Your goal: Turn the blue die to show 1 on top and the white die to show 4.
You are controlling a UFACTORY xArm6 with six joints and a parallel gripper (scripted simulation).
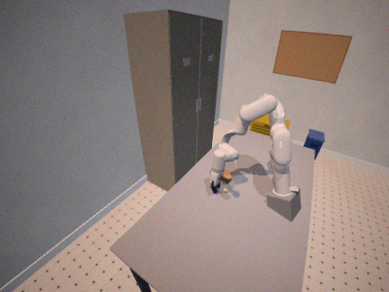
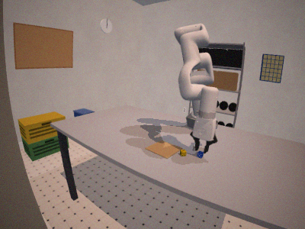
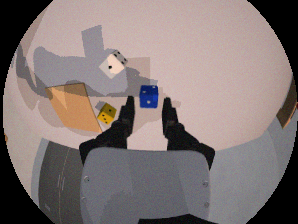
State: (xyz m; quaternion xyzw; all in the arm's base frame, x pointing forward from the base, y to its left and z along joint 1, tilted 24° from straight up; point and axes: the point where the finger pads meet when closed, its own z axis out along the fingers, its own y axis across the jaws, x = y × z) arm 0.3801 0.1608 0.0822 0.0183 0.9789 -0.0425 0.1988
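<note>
My hand is 4 cm above the blue die. Also, from my hand: yellow die 4 cm ahead, 8 cm to the right, 4 cm below; tan mat 4 cm ahead, 18 cm to the right, 5 cm below; white die 5 cm behind, 4 cm to the right, 4 cm below.
</note>
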